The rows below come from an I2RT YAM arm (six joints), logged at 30 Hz.
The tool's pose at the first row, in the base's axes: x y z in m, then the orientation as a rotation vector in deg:
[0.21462 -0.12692 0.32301 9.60 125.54 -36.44]
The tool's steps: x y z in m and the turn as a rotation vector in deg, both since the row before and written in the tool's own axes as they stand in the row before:
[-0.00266 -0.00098 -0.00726 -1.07 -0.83 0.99]
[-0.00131 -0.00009 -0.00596 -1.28 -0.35 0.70]
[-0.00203 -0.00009 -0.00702 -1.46 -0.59 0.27]
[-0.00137 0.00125 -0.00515 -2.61 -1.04 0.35]
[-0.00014 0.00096 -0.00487 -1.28 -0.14 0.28]
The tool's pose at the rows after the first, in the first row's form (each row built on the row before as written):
[0.21103 -0.12391 0.32924 9.82 124.83 -34.67]
[0.20764 -0.12102 0.33341 9.78 124.68 -32.86]
[0.20386 -0.11772 0.33873 9.10 124.42 -31.09]
[0.20132 -0.11425 0.34212 7.75 123.94 -28.01]
[0.19800 -0.11145 0.34452 7.31 124.03 -26.45]

